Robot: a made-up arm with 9 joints. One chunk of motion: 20 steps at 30 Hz.
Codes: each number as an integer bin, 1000 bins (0 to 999) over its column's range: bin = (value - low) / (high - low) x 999, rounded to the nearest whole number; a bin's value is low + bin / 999 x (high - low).
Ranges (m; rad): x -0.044..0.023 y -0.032..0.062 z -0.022..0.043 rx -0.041..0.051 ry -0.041..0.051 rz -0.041..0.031
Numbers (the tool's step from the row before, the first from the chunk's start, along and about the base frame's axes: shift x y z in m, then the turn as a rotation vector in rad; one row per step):
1: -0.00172 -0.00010 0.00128 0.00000 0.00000 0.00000
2: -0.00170 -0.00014 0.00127 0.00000 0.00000 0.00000
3: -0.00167 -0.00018 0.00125 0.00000 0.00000 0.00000
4: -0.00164 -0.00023 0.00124 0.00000 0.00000 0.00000
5: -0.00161 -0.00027 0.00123 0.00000 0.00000 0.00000
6: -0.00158 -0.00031 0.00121 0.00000 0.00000 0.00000
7: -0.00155 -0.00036 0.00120 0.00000 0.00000 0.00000
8: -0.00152 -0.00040 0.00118 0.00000 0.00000 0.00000
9: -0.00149 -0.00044 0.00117 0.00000 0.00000 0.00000
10: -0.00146 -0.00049 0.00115 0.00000 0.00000 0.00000
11: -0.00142 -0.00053 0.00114 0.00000 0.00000 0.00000
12: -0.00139 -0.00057 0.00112 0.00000 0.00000 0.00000
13: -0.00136 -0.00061 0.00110 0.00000 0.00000 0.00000
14: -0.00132 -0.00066 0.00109 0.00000 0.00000 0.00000
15: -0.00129 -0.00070 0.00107 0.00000 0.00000 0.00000
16: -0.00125 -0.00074 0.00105 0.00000 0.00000 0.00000
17: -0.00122 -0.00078 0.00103 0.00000 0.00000 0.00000
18: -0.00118 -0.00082 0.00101 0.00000 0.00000 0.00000
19: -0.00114 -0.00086 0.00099 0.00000 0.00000 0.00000
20: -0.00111 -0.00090 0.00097 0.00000 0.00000 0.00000
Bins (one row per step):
1: 630 339 358 445 445 569
2: 631 339 358 445 445 569
3: 631 338 357 445 445 569
4: 632 338 357 445 445 569
5: 632 337 357 445 445 569
6: 633 337 357 445 445 569
7: 633 336 357 445 445 569
8: 633 336 356 445 445 569
9: 634 335 356 445 445 569
10: 634 335 356 445 445 569
11: 635 334 356 445 445 569
12: 635 334 355 445 445 569
13: 636 334 355 445 445 569
14: 636 333 355 445 445 569
15: 637 333 355 445 445 569
16: 637 332 354 445 445 569
17: 638 332 354 445 445 569
18: 638 331 354 445 445 569
19: 639 331 353 445 445 569
20: 640 331 353 445 445 569

